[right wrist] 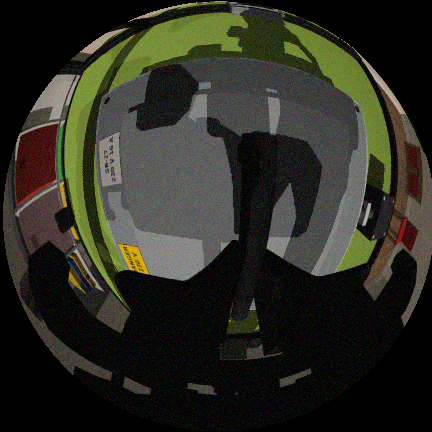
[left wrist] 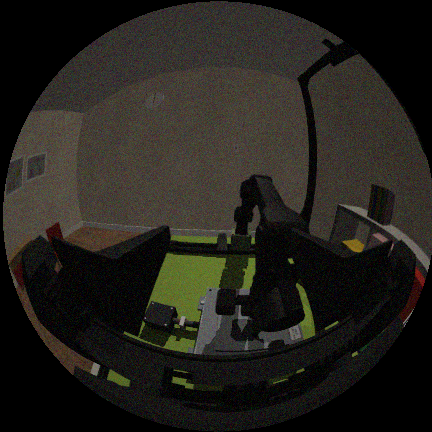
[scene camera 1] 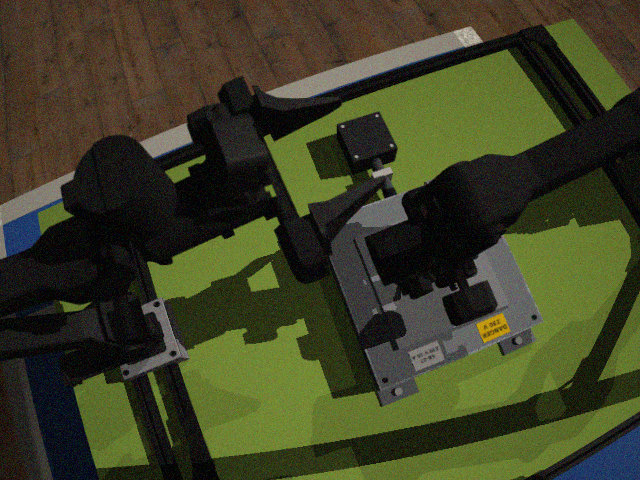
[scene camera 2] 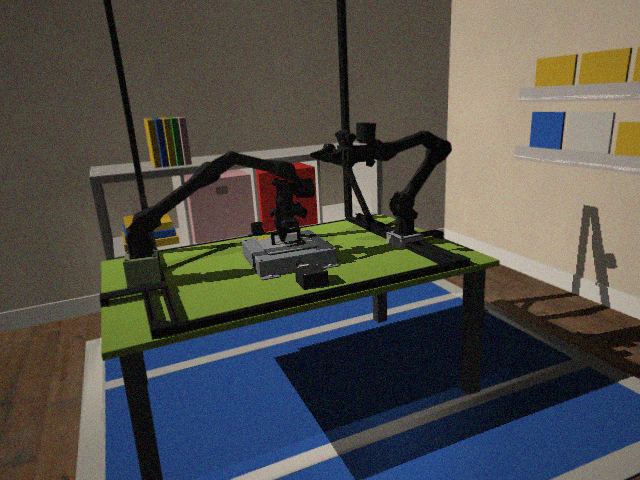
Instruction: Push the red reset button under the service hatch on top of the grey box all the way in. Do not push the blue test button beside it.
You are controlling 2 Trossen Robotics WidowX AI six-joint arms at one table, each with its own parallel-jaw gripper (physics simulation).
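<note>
The grey box (scene camera 1: 413, 329) (scene camera 2: 270, 262) (left wrist: 207, 322) (right wrist: 169, 193) lies on the green table (scene camera 1: 461, 95). My right gripper (scene camera 1: 423, 283) (scene camera 2: 287, 233) (right wrist: 241, 245) stands on top of the box, shut on the hatch's black bar handle (right wrist: 257, 189). The hatch panel fills the right wrist view; I cannot tell whether it is lifted. My left gripper (scene camera 1: 358, 143) (scene camera 2: 323, 153) (left wrist: 230, 233) is open and empty, held high beside the box's left end.
A black square block (scene camera 1: 366, 138) (scene camera 2: 311, 276) (left wrist: 160, 316) (right wrist: 379, 217) joins the box by a short shaft. A black block (scene camera 1: 470, 302) sits on the box near the yellow danger label (scene camera 1: 492, 328) (right wrist: 130, 257). A black frame rail (scene camera 1: 413, 67) borders the table.
</note>
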